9 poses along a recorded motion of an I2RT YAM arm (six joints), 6.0 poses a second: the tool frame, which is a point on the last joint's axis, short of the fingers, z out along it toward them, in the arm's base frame.
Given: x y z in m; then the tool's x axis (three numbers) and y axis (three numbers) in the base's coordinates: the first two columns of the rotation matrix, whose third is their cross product.
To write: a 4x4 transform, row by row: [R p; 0 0 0 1], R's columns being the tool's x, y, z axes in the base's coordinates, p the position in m. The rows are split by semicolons. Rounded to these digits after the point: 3 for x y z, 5 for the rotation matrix.
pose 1, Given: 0.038, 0.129, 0.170, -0.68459, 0.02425, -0.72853, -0.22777, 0.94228, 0.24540
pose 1, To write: -0.68459, -0.22777, 0.69243, 0.038; 0.02425, 0.94228, 0.33394, 0.129; -0.72853, 0.24540, -0.63955, 0.170; 0, 0, 0, 1
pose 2, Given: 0.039, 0.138, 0.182, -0.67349, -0.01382, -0.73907, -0.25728, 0.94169, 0.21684
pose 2, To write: -0.67349, -0.25728, 0.69298, 0.039; -0.01382, 0.94169, 0.33619, 0.138; -0.73907, 0.21684, -0.63777, 0.182; 0, 0, 0, 1
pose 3, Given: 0.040, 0.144, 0.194, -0.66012, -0.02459, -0.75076, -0.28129, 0.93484, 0.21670
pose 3, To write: -0.66012, -0.28129, 0.69651, 0.040; -0.02459, 0.93484, 0.35423, 0.144; -0.75076, 0.21670, -0.62402, 0.194; 0, 0, 0, 1
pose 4, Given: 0.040, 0.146, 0.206, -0.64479, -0.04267, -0.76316, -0.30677, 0.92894, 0.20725
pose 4, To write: -0.64479, -0.30677, 0.70009, 0.040; -0.04267, 0.92894, 0.36775, 0.146; -0.76316, 0.20725, -0.61206, 0.206; 0, 0, 0, 1
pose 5, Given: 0.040, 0.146, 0.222, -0.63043, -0.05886, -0.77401, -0.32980, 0.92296, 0.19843
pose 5, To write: -0.63043, -0.32980, 0.70270, 0.040; -0.05886, 0.92296, 0.38036, 0.146; -0.77401, 0.19843, -0.60127, 0.222; 0, 0, 0, 1
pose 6, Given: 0.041, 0.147, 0.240, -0.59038, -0.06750, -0.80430, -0.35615, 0.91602, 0.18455
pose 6, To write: -0.59038, -0.35615, 0.72430, 0.041; -0.06750, 0.91602, 0.39541, 0.147; -0.80430, 0.18455, -0.56484, 0.240; 0, 0, 0, 1
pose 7, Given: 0.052, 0.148, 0.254, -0.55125, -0.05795, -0.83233, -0.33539, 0.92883, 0.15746
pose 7, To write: -0.55125, -0.33539, 0.76397, 0.052; -0.05795, 0.92883, 0.36595, 0.148; -0.83233, 0.15746, -0.53145, 0.254; 0, 0, 0, 1
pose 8, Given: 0.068, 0.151, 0.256, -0.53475, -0.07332, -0.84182, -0.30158, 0.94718, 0.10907
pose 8, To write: -0.53475, -0.30158, 0.78936, 0.068; -0.07332, 0.94718, 0.31220, 0.151; -0.84182, 0.10907, -0.52862, 0.256; 0, 0, 0, 1
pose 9, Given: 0.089, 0.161, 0.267, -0.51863, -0.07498, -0.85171, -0.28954, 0.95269, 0.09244
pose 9, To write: -0.51863, -0.28954, 0.80448, 0.089; -0.07498, 0.95269, 0.29455, 0.161; -0.85171, 0.09244, -0.51580, 0.267; 0, 0, 0, 1
